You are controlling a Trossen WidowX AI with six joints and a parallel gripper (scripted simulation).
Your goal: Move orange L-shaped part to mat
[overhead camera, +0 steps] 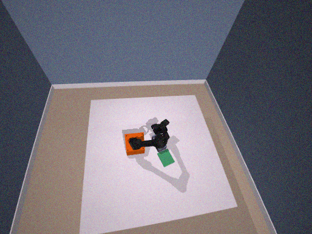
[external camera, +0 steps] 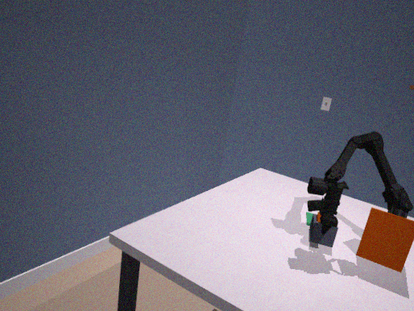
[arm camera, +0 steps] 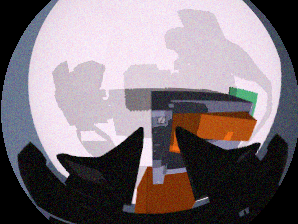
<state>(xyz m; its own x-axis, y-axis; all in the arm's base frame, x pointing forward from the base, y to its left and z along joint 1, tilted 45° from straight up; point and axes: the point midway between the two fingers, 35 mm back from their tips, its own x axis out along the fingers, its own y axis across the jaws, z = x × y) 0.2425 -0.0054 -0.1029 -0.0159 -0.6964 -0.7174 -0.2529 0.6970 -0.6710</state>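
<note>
Now: the orange L-shaped part 1 cm ahead of my gripper tip and 6 cm to the right of it. Also, from my gripper tip: green mat: 5 cm ahead, 22 cm to the right, 7 cm below.
</note>
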